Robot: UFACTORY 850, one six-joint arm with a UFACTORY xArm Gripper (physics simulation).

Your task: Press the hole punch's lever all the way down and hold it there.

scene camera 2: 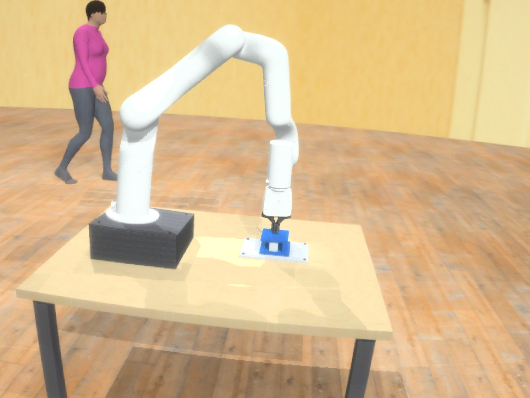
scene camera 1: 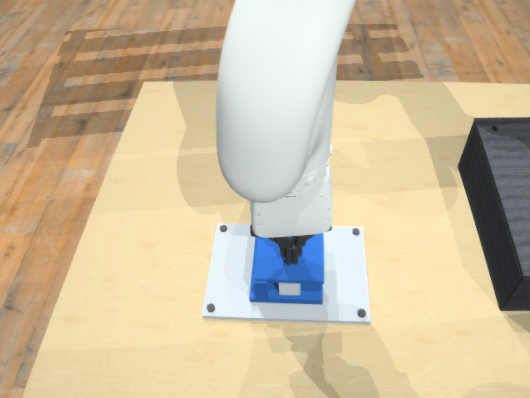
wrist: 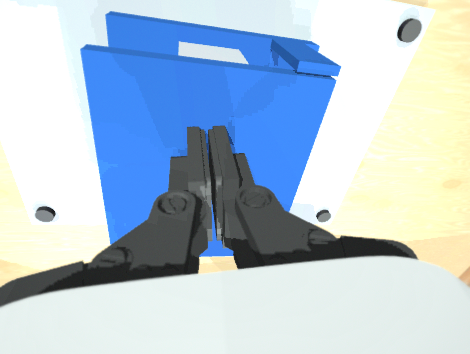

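Note:
The blue hole punch (scene camera 1: 307,298) (scene camera 2: 282,253) (wrist: 145,29) sits on a white plate (scene camera 1: 345,280) (scene camera 2: 300,254) (wrist: 370,65). Its broad flat lever (scene camera 1: 310,270) (scene camera 2: 283,237) (wrist: 145,105) lies about level over the base in both scene views, with a narrow gap at the front where a whitish block (scene camera 1: 289,289) (scene camera 2: 273,247) (wrist: 210,51) shows. My gripper (scene camera 1: 291,263) (scene camera 2: 275,232) (wrist: 206,155) is shut and empty, pointing down. Its fingertips appear to rest on the lever's top, near the middle. The exact contact is hard to make out.
Dark bolts (scene camera 1: 355,231) (wrist: 409,30) stand at the plate's corners. The black box (scene camera 1: 482,215) (scene camera 2: 132,245) under the arm's base stands on the wooden table (scene camera 1: 125,250) (scene camera 2: 210,305). A person (scene camera 2: 90,65) in pink is on the floor behind the table.

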